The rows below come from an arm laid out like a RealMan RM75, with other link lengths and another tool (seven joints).
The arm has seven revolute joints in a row. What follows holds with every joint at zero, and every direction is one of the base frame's.
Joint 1 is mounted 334.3 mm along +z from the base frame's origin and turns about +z.
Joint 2 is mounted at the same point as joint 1 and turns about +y.
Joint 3 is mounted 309.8 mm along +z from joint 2 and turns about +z.
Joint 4 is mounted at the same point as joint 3 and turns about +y.
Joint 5 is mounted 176.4 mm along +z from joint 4 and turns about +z.
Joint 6 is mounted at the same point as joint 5 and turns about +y.
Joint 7 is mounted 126.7 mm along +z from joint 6 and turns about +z.
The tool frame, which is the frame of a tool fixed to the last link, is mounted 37 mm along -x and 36 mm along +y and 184 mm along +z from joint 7; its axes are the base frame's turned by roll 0, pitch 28.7 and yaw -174.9 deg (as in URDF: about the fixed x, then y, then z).
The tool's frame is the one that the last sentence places.
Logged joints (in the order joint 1, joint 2, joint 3, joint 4, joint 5, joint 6, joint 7), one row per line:
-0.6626, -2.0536, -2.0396, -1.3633, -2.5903, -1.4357, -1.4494
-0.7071, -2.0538, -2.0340, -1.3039, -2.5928, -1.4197, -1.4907
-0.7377, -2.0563, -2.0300, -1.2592, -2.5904, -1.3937, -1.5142
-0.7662, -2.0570, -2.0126, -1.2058, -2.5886, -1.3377, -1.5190
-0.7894, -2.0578, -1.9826, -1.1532, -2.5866, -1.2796, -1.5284
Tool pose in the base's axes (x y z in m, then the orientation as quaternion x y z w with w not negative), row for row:
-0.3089, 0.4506, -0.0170, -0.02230, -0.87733, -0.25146, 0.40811
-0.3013, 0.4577, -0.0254, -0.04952, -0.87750, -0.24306, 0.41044
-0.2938, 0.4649, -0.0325, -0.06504, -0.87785, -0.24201, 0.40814
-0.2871, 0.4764, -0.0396, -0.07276, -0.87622, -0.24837, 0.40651
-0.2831, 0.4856, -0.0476, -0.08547, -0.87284, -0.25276, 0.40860
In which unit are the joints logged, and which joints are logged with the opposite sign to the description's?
The joints are logged in radians. Opposite sign: joint 5, joint 7.
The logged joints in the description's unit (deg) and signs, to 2 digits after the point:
-37.96, -117.66, -116.86, -78.11, 148.41, -82.26, 83.04
-40.51, -117.67, -116.54, -74.71, 148.56, -81.34, 85.41
-42.27, -117.82, -116.31, -72.15, 148.42, -79.85, 86.76
-43.90, -117.86, -115.31, -69.09, 148.32, -76.64, 87.03
-45.23, -117.90, -113.59, -66.07, 148.20, -73.32, 87.57

